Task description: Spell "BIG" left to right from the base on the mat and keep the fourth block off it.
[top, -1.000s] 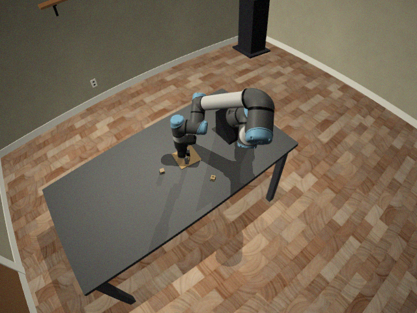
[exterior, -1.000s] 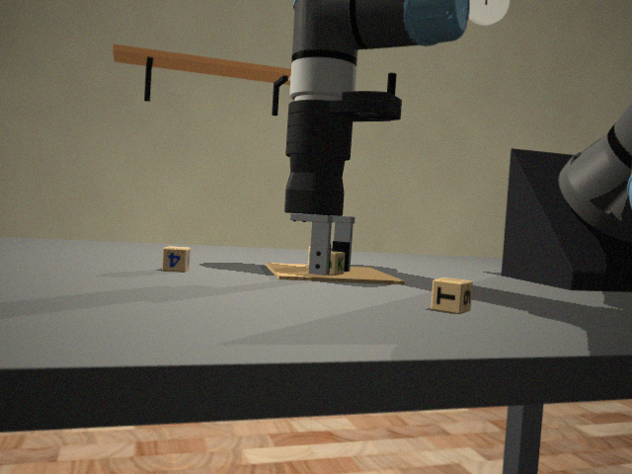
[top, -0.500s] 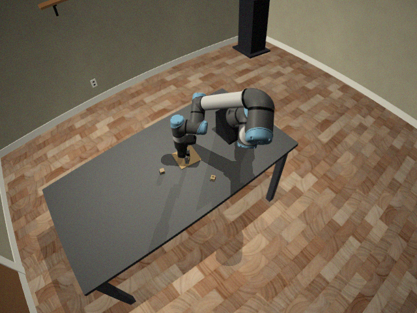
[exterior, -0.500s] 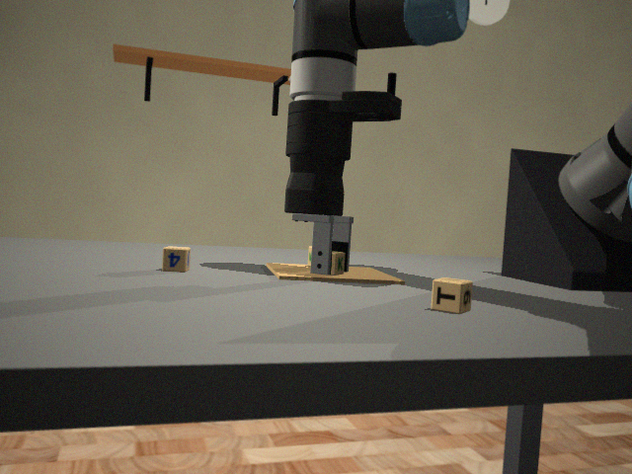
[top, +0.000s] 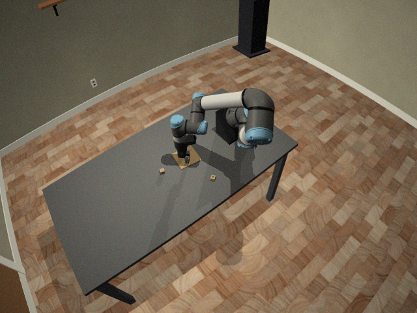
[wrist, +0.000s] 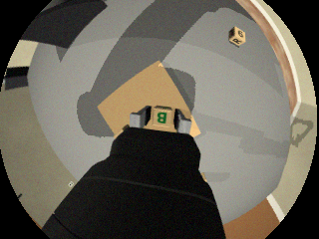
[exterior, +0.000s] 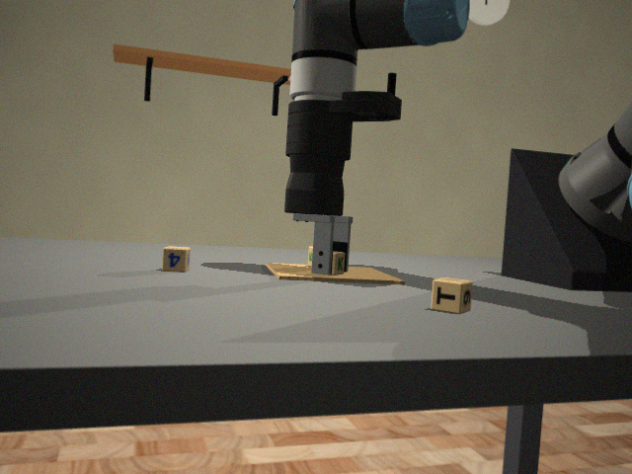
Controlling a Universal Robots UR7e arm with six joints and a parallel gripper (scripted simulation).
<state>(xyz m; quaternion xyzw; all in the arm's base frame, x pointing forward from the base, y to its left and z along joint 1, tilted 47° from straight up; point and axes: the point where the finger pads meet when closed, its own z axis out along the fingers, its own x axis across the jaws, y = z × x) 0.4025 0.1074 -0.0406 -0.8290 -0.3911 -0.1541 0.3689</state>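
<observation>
Now: hand 1 cm past the tan mat, 3 cm to the left of it and 2 cm above it. From my hand the other things lie so: T block: 5 cm behind, 21 cm to the left, 1 cm below.
</observation>
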